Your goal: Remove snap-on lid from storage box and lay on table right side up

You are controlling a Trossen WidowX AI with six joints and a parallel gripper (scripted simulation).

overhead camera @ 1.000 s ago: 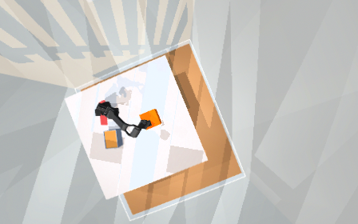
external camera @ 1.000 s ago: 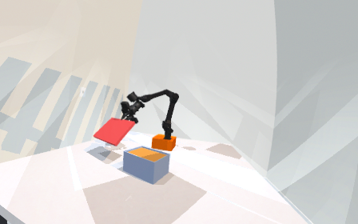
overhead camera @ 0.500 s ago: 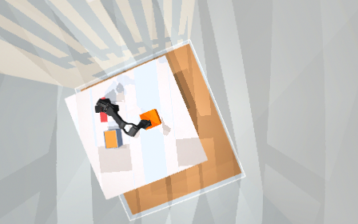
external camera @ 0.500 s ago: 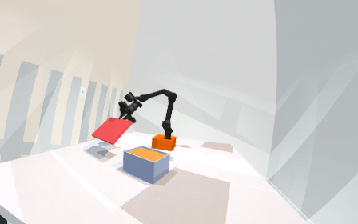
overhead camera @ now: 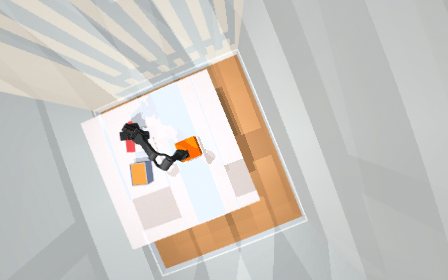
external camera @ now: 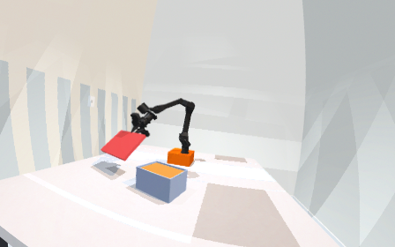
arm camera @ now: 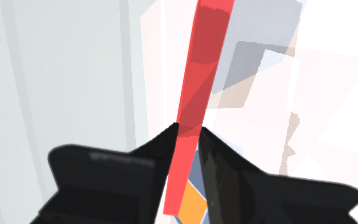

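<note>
My gripper tip is 60 mm short of the red lid, 10 mm to the left of it and 50 mm above it. The rest, counted from my gripper tip: storage box (140 mm ahead, 290 mm to the left, 170 mm below).
</note>
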